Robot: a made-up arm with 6 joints. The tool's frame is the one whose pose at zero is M. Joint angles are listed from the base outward.
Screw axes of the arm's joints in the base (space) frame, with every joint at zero. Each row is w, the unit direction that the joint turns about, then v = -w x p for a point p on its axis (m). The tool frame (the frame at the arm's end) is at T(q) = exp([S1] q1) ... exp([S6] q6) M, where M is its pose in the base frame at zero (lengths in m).
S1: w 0 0 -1 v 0 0 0
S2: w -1 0 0 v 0 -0.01 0.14
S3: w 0 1 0 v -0.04 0 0.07
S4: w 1 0 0 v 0 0.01 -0.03
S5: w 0 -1 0 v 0.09 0 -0.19
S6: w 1 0 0 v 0 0.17 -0.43
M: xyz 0.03 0.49 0.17 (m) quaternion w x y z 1 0 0 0
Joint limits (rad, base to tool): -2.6..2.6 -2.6..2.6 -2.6..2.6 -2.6..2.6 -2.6..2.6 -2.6..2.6
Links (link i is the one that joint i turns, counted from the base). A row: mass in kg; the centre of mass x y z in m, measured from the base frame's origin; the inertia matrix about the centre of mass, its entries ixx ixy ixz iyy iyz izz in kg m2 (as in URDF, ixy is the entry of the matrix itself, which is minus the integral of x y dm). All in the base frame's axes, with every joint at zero. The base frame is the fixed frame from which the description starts. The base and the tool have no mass.
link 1: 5.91; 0.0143 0.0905 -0.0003; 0.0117 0 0 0.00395 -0.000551 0.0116
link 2: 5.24; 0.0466 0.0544 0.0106; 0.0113 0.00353 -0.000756 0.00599 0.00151 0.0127
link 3: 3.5; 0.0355 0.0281 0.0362; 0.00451 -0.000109 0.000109 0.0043 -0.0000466 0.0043
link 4: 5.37; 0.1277 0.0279 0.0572; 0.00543 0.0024 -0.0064 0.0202 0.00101 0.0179
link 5: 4; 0.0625 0.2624 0.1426; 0.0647 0.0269 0.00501 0.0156 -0.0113 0.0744
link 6: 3.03; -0.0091 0.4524 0.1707; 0.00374 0.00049 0 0.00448 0 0.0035
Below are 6 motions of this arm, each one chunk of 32 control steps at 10 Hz.
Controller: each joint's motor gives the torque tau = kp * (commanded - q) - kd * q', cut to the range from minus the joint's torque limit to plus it. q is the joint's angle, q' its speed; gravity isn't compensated. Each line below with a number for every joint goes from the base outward.
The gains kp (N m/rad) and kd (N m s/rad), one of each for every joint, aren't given. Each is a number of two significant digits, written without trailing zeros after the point. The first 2 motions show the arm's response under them.
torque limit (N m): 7.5 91 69 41 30 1.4
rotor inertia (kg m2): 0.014 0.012 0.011 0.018 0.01 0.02
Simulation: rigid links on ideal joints. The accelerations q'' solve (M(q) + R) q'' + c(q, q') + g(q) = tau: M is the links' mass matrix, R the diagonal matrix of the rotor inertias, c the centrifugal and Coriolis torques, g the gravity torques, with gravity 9.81 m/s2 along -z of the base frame. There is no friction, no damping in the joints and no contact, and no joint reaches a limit. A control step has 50 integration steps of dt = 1/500 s. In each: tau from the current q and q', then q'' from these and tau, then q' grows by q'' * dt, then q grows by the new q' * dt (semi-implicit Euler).
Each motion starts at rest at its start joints. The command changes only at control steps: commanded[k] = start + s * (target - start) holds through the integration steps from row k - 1 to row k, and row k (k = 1, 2, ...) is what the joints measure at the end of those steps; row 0 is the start. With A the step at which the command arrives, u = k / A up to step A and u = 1 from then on. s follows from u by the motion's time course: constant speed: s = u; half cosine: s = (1 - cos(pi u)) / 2; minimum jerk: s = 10 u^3 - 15 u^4 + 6 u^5; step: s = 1 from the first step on.
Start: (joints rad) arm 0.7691 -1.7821 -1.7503 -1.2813 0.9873 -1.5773
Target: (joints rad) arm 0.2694 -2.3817 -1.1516 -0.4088 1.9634 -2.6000
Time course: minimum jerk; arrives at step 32
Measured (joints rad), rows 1 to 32:
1: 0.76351 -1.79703 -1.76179 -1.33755 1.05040 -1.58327
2: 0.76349 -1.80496 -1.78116 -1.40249 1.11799 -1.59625
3: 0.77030 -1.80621 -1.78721 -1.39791 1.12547 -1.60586
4: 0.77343 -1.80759 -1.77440 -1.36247 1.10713 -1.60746
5: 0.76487 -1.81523 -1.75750 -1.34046 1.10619 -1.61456
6: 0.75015 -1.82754 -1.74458 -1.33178 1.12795 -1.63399
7: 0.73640 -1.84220 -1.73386 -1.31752 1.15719 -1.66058
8: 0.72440 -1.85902 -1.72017 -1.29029 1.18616 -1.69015
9: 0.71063 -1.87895 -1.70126 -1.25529 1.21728 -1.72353
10: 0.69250 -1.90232 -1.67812 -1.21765 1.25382 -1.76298
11: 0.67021 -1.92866 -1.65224 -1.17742 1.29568 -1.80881
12: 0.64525 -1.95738 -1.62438 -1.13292 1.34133 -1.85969
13: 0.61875 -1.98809 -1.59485 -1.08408 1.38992 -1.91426
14: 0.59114 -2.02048 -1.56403 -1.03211 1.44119 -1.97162
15: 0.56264 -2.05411 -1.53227 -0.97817 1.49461 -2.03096
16: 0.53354 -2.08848 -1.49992 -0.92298 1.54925 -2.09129
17: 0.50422 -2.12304 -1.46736 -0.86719 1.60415 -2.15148
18: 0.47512 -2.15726 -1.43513 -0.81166 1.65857 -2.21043
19: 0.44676 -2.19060 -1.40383 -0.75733 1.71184 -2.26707
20: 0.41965 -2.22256 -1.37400 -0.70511 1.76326 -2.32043
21: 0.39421 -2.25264 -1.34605 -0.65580 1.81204 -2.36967
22: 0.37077 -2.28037 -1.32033 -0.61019 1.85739 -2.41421
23: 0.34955 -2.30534 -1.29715 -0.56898 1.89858 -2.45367
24: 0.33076 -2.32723 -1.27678 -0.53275 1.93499 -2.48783
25: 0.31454 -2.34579 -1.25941 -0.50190 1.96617 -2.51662
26: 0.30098 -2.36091 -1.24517 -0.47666 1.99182 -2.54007
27: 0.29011 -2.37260 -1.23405 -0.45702 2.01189 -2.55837
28: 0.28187 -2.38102 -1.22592 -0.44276 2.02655 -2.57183
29: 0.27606 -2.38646 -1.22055 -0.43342 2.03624 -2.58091
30: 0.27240 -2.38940 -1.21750 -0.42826 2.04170 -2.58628
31: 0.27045 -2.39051 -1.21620 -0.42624 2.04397 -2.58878
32: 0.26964 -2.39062 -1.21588 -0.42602 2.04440 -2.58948
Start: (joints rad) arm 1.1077 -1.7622 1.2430 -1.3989 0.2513 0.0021
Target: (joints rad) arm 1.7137 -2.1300 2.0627 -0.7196 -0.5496 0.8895
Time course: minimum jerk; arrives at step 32
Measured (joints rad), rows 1 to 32:
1: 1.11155 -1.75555 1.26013 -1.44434 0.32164 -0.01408
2: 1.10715 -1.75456 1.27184 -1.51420 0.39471 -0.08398
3: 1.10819 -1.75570 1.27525 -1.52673 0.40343 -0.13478
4: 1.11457 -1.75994 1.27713 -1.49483 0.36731 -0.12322
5: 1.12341 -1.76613 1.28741 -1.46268 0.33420 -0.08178
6: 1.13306 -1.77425 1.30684 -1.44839 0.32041 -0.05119
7: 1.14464 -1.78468 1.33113 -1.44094 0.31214 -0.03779
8: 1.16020 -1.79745 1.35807 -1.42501 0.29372 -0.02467
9: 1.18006 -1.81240 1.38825 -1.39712 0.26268 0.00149
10: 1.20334 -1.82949 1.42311 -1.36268 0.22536 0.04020
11: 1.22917 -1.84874 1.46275 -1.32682 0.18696 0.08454
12: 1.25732 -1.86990 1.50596 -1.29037 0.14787 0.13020
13: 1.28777 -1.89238 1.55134 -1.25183 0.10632 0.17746
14: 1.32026 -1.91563 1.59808 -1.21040 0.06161 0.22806
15: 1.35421 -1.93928 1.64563 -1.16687 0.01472 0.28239
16: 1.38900 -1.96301 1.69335 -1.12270 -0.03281 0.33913
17: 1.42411 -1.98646 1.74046 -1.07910 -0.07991 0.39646
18: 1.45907 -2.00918 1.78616 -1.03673 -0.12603 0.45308
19: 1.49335 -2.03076 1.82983 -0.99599 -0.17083 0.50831
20: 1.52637 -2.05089 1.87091 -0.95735 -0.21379 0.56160
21: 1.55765 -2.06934 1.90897 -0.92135 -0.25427 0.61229
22: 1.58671 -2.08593 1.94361 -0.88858 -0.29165 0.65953
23: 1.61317 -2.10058 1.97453 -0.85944 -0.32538 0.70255
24: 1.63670 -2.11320 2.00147 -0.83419 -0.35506 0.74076
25: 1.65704 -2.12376 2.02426 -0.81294 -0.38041 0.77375
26: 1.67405 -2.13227 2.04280 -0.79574 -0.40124 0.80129
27: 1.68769 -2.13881 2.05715 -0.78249 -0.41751 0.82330
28: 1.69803 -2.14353 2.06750 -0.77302 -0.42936 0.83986
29: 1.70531 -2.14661 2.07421 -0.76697 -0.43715 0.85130
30: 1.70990 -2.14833 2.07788 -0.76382 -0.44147 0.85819
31: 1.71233 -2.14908 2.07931 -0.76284 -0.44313 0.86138
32: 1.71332 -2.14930 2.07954 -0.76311 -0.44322 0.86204
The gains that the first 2 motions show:
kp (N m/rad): 200 400 210 210 97 5.6
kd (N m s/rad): 21 14 6.1 10 4.2 0.52
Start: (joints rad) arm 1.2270 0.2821 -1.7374 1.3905 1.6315 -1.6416
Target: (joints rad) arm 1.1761 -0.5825 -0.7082 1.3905 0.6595 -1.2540
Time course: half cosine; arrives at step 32
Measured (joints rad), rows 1 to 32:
1: 1.22968 0.24389 -1.79668 1.37335 1.56323 -1.63130
2: 1.22947 0.24451 -1.84108 1.37177 1.49435 -1.61073
3: 1.22358 0.23116 -1.80895 1.38183 1.49348 -1.59477
4: 1.22193 0.21370 -1.76330 1.38157 1.50965 -1.59195
5: 1.22561 0.19531 -1.74394 1.37495 1.49252 -1.59532
6: 1.22688 0.17371 -1.73060 1.37482 1.45507 -1.59215
7: 1.22383 0.14696 -1.70136 1.38065 1.42263 -1.58175
8: 1.22043 0.11643 -1.66142 1.38463 1.39562 -1.57043
9: 1.21899 0.08348 -1.62174 1.38521 1.36389 -1.56100
10: 1.21815 0.04809 -1.58239 1.38602 1.32550 -1.55162
11: 1.21637 0.01001 -1.53914 1.38888 1.28447 -1.54052
12: 1.21382 -0.03033 -1.49183 1.39259 1.24274 -1.52807
13: 1.21125 -0.07226 -1.44274 1.39605 1.19966 -1.51520
14: 1.20884 -0.11537 -1.39278 1.39944 1.15496 -1.50210
15: 1.20637 -0.15937 -1.34167 1.40326 1.10932 -1.48858
16: 1.20374 -0.20386 -1.28964 1.40755 1.06336 -1.47463
17: 1.20101 -0.24837 -1.23747 1.41213 1.01734 -1.46040
18: 1.19826 -0.29246 -1.18581 1.41690 0.97156 -1.44599
19: 1.19554 -0.33572 -1.13503 1.42181 0.92648 -1.43148
20: 1.19286 -0.37773 -1.08557 1.42683 0.88252 -1.41697
21: 1.19024 -0.41807 -1.03797 1.43184 0.84006 -1.40259
22: 1.18773 -0.45636 -0.99276 1.43675 0.79948 -1.38847
23: 1.18535 -0.49221 -0.95037 1.44148 0.76120 -1.37476
24: 1.18316 -0.52528 -0.91123 1.44593 0.72563 -1.36163
25: 1.18116 -0.55523 -0.87576 1.44999 0.69317 -1.34927
26: 1.17939 -0.58177 -0.84434 1.45360 0.66420 -1.33787
27: 1.17788 -0.60465 -0.81729 1.45670 0.63903 -1.32763
28: 1.17663 -0.62363 -0.79490 1.45923 0.61798 -1.31873
29: 1.17565 -0.63854 -0.77741 1.46117 0.60129 -1.31135
30: 1.17496 -0.64923 -0.76501 1.46250 0.58915 -1.30562
31: 1.17455 -0.65561 -0.75783 1.46321 0.58171 -1.30167
32: 1.17443 -0.65760 -0.75595 1.46329 0.57904 -1.29959

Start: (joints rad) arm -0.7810 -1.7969 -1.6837 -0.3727 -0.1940 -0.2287
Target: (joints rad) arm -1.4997 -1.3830 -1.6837 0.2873 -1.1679 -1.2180
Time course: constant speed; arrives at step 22
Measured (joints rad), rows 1 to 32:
1: -0.79650 -1.79090 -1.68350 -0.34136 -0.19825 -0.30269
2: -0.82598 -1.76911 -1.68074 -0.29104 -0.25338 -0.37714
3: -0.86033 -1.75100 -1.67842 -0.23713 -0.31539 -0.41510
4: -0.89463 -1.73420 -1.67701 -0.19439 -0.36950 -0.44600
5: -0.92724 -1.71591 -1.67728 -0.16168 -0.41410 -0.48778
6: -0.95876 -1.69698 -1.67823 -0.13122 -0.45619 -0.53852
7: -0.99048 -1.67838 -1.67888 -0.09749 -0.50097 -0.58979
8: -1.02297 -1.66026 -1.67919 -0.06035 -0.54836 -0.63747
9: -1.05594 -1.64236 -1.67954 -0.02266 -0.59588 -0.68287
10: -1.08886 -1.62444 -1.68020 0.01346 -0.64193 -0.72865
11: -1.12151 -1.60641 -1.68123 0.04802 -0.68656 -0.77585
12: -1.15397 -1.58837 -1.68253 0.08210 -0.73052 -0.82397
13: -1.18644 -1.57043 -1.68394 0.11640 -0.77436 -0.87219
14: -1.21904 -1.55263 -1.68540 0.15084 -0.81807 -0.92019
15: -1.25173 -1.53493 -1.68692 0.18501 -0.86141 -0.96803
16: -1.28442 -1.51729 -1.68857 0.21866 -0.90424 -1.01582
17: -1.31707 -1.49969 -1.69036 0.25187 -0.94656 -1.06355
18: -1.34970 -1.48215 -1.69227 0.28477 -0.98847 -1.11113
19: -1.38233 -1.46469 -1.69424 0.31742 -1.03005 -1.15845
20: -1.41499 -1.44730 -1.69626 0.34980 -1.07131 -1.20543
21: -1.44766 -1.42999 -1.69830 0.38185 -1.11227 -1.25201
22: -1.48034 -1.41274 -1.70038 0.41358 -1.15292 -1.29815
23: -1.49895 -1.41759 -1.69386 0.42742 -1.16283 -1.32183
24: -1.50558 -1.41680 -1.69315 0.42071 -1.16300 -1.32406
25: -1.50388 -1.41440 -1.69833 0.41020 -1.15675 -1.31947
26: -1.49963 -1.41281 -1.70365 0.40753 -1.15091 -1.31742
27: -1.49726 -1.41273 -1.70507 0.41072 -1.14956 -1.31880
28: -1.49771 -1.41346 -1.70297 0.41353 -1.15176 -1.32044
29: -1.49942 -1.41409 -1.70034 0.41358 -1.15435 -1.32050
30: -1.50059 -1.41425 -1.69947 0.41242 -1.15525 -1.31961
31: -1.50060 -1.41403 -1.70034 0.41183 -1.15448 -1.31905
32: -1.49993 -1.41376 -1.70157 0.41206 -1.15332 -1.31921

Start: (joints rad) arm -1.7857 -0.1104 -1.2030 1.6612 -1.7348 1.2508
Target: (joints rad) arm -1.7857 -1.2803 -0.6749 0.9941 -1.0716 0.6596
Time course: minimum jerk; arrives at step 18
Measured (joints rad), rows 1 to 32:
1: -1.78181 -0.17487 -1.21177 1.66093 -1.70413 1.26504
2: -1.78034 -0.25097 -1.25096 1.70474 -1.60542 1.25302
3: -1.78305 -0.31478 -1.24998 1.72471 -1.53888 1.22173
4: -1.78860 -0.35112 -1.21025 1.70387 -1.52919 1.20292
5: -1.79205 -0.38806 -1.15710 1.64968 -1.53728 1.18932
6: -1.79058 -0.45760 -1.11149 1.58636 -1.51570 1.16166
7: -1.78590 -0.56663 -1.07446 1.53665 -1.45298 1.11194
8: -1.78274 -0.69920 -1.03391 1.50190 -1.37186 1.05116
9: -1.78338 -0.83175 -0.98135 1.46488 -1.29992 0.99568
10: -1.78615 -0.94920 -0.91915 1.41129 -1.24694 0.94867
11: -1.78870 -1.05034 -0.85678 1.34319 -1.20574 0.90325
12: -1.78987 -1.14021 -0.80252 1.27559 -1.16735 0.85623
13: -1.78971 -1.22061 -0.75948 1.22271 -1.13070 0.81260
14: -1.78900 -1.28752 -0.72699 1.18790 -1.10025 0.77928
15: -1.78847 -1.33505 -0.70361 1.16567 -1.07971 0.75828
16: -1.78833 -1.36085 -0.68871 1.14992 -1.06922 0.74628
17: -1.78824 -1.36857 -0.68183 1.13844 -1.06602 0.73896
18: -1.78771 -1.36676 -0.68091 1.13114 -1.06589 0.73379
19: -1.78664 -1.36489 -0.68215 1.12715 -1.06508 0.72961
20: -1.78552 -1.36541 -0.68355 1.12731 -1.06388 0.72732
21: -1.78491 -1.36703 -0.68404 1.12994 -1.06334 0.72765
22: -1.78502 -1.36807 -0.68347 1.13206 -1.06372 0.72949
23: -1.78556 -1.36793 -0.68252 1.13222 -1.06450 0.73101
24: -1.78602 -1.36715 -0.68197 1.13103 -1.06502 0.73128
25: -1.78613 -1.36660 -0.68210 1.12995 -1.06497 0.73061
26: -1.78591 -1.36663 -0.68263 1.12978 -1.06455 0.72987
27: -1.78561 -1.36699 -0.68305 1.13030 -1.06417 0.72960
28: -1.78547 -1.36728 -0.68309 1.13084 -1.06410 0.72979
29: -1.78554 -1.36728 -0.68284 1.13096 -1.06430 0.73011
30: -1.78569 -1.36711 -0.68257 1.13073 -1.06453 0.73028
31: -1.78580 -1.36697 -0.68249 1.13046 -1.06462 0.73025
32: -1.78580 -1.36695 -0.68259 1.13039 -1.06454 0.73013

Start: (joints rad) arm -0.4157 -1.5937 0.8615 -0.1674 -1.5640 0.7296
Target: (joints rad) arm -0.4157 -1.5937 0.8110 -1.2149 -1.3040 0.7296
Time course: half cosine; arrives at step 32
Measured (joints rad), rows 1 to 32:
1: -0.42583 -1.59256 0.86919 -0.11966 -1.57510 0.75938
2: -0.42177 -1.59660 0.86093 -0.08506 -1.57325 0.81808
3: -0.41022 -1.60353 0.84797 -0.09093 -1.55091 0.83456
4: -0.40295 -1.60470 0.84512 -0.11278 -1.54024 0.82084
5: -0.40446 -1.60084 0.85038 -0.14207 -1.54316 0.81309
6: -0.41073 -1.59623 0.85547 -0.17884 -1.54658 0.81522
7: -0.41626 -1.59336 0.85683 -0.21912 -1.54400 0.81711
8: -0.41835 -1.59230 0.85488 -0.25898 -1.53626 0.81588
9: -0.41726 -1.59215 0.85133 -0.29896 -1.52580 0.81383
10: -0.41484 -1.59184 0.84793 -0.34195 -1.51472 0.81216
11: -0.41303 -1.59060 0.84569 -0.39001 -1.50446 0.81054
12: -0.41270 -1.58828 0.84455 -0.44329 -1.49530 0.80847
13: -0.41360 -1.58528 0.84379 -0.50043 -1.48646 0.80570
14: -0.41494 -1.58220 0.84273 -0.55951 -1.47702 0.80219
15: -0.41598 -1.57935 0.84109 -0.61903 -1.46658 0.79815
16: -0.41648 -1.57672 0.83895 -0.67833 -1.45539 0.79384
17: -0.41659 -1.57413 0.83659 -0.73735 -1.44391 0.78944
18: -0.41661 -1.57143 0.83423 -0.79611 -1.43252 0.78489
19: -0.41678 -1.56860 0.83195 -0.85429 -1.42131 0.78003
20: -0.41713 -1.56575 0.82974 -0.91121 -1.41027 0.77481
21: -0.41755 -1.56304 0.82754 -0.96600 -1.39937 0.76935
22: -0.41792 -1.56057 0.82533 -1.01788 -1.38869 0.76387
23: -0.41815 -1.55836 0.82314 -1.06625 -1.37841 0.75859
24: -0.41825 -1.55641 0.82102 -1.11075 -1.36873 0.75364
25: -0.41825 -1.55468 0.81904 -1.15104 -1.35982 0.74908
26: -0.41822 -1.55318 0.81726 -1.18682 -1.35181 0.74491
27: -0.41818 -1.55192 0.81570 -1.21776 -1.34479 0.74116
28: -0.41814 -1.55093 0.81438 -1.24355 -1.33884 0.73787
29: -0.41809 -1.55019 0.81330 -1.26394 -1.33405 0.73512
30: -0.41802 -1.54972 0.81247 -1.27874 -1.33050 0.73296
31: -0.41794 -1.54950 0.81188 -1.28785 -1.32827 0.73142
32: -0.41784 -1.54952 0.81156 -1.29122 -1.32738 0.73051

